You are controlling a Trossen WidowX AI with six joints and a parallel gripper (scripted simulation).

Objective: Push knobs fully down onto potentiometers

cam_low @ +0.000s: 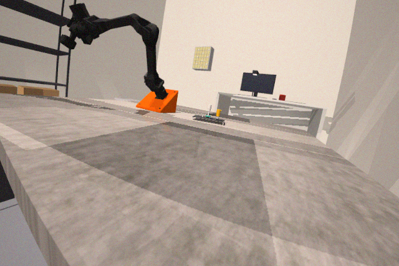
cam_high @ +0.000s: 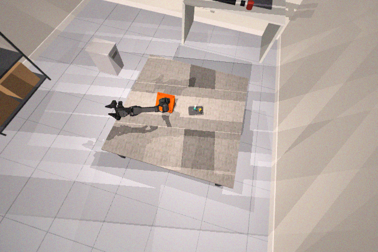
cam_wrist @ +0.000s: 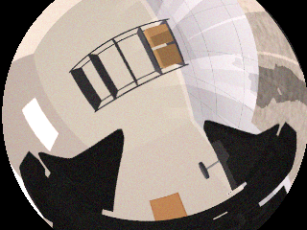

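My gripper tip is 730 mm short of the white knob, 360 mm to the right of it and 280 mm above it. Round my gripper tip: orange knob (790 mm ahead, 340 mm to the left, 290 mm below).
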